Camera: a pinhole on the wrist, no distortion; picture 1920 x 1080 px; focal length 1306.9 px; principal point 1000.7 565.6 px. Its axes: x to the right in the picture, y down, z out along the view. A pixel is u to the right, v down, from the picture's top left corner.
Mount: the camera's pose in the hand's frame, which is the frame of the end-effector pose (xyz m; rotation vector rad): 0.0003 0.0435 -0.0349 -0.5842 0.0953 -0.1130
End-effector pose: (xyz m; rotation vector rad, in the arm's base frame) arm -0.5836 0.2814 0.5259 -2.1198 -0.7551 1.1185
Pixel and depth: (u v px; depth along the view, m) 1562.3 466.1 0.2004
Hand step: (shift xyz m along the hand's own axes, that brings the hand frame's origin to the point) 0.1087 0.1285 0.1349
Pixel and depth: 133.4 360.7 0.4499
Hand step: -0.2460 0.2697 0.3949
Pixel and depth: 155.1 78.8 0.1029
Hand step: -0.0561 0.0766 0.0756
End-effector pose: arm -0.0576 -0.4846 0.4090 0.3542 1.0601 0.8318
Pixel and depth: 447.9 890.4 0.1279
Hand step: -0.0351 0.1466 0.0567
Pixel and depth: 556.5 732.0 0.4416
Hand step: -0.0900 0.3504 0.3091
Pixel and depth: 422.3 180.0 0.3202
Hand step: -0.1084 0.1584 0.2915
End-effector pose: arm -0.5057 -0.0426 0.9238 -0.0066 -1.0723 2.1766
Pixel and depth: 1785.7 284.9 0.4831
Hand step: 0.3379 0.1818 0.4069
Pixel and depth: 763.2 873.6 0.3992
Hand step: -0.0155 0.3484 0.2484
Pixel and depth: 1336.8 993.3 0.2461
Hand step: 0.0992 0.2357 0.1211
